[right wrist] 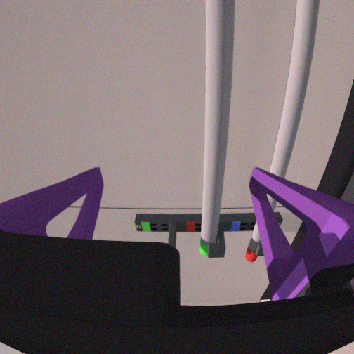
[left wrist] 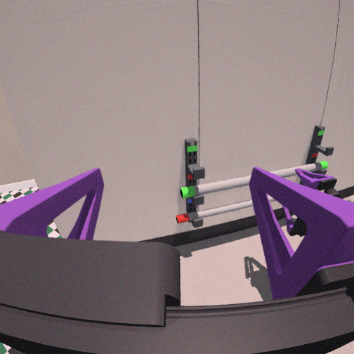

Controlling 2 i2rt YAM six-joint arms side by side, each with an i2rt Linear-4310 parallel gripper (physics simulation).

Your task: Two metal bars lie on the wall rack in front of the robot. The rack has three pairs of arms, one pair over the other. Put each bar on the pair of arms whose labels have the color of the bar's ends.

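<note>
The green-ended bar (left wrist: 225,187) (right wrist: 217,120) lies on the middle pair of arms, by the red labels. The red-ended bar (left wrist: 225,208) (right wrist: 292,100) lies on the lowest pair, by the blue labels. The rack's upright (left wrist: 191,160) (right wrist: 160,220) has green, red and blue labels from top to bottom. The top arms, by the green labels, hold no bar. My left gripper (left wrist: 176,175) is open, empty and away from the rack. My right gripper (right wrist: 176,175) is open near the right part of the bars. The green-ended bar shows between its fingers in the right wrist view; the gap is unclear.
The rack's right upright (left wrist: 316,142) stands on the wall (left wrist: 115,90) (right wrist: 100,90). A dark strip (left wrist: 220,231) (right wrist: 340,155) runs along the wall below the bars. A green and white checkered surface (left wrist: 20,195) shows at the far left in the left wrist view.
</note>
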